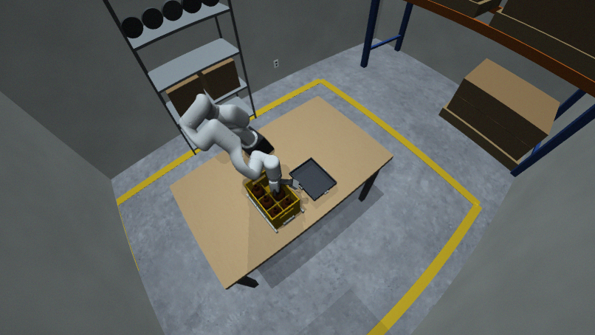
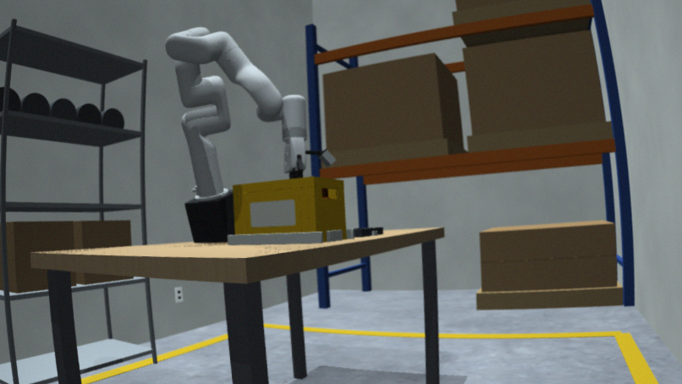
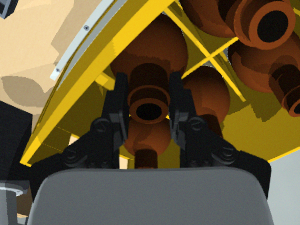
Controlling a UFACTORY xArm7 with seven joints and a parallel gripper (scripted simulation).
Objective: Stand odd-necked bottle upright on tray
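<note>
Right now the crate is 7 cm below my hand and 4 cm to the right of it. The rest, counted from my hand: tray: 25 cm to the left, 15 cm below; bottle: 9 cm ahead, 7 cm below.
</note>
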